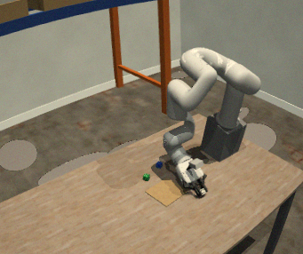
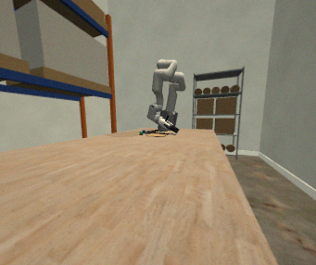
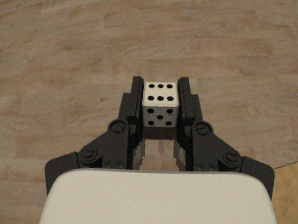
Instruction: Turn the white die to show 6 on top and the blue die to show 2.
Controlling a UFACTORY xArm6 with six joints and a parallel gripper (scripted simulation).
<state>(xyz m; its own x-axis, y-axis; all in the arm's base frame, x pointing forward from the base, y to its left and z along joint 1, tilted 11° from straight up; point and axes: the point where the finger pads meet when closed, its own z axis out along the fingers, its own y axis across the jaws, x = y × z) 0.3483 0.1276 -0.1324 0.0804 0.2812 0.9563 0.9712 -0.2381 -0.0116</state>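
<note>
My gripper is now 10 mm to the right of the white die and 10 mm above it. The rest, counted from my hand: blue die 290 mm to the right, 40 mm behind, 20 mm below; green die 270 mm to the right, 70 mm ahead, 20 mm below; tan mat 140 mm to the right, 80 mm ahead, 30 mm below.
</note>
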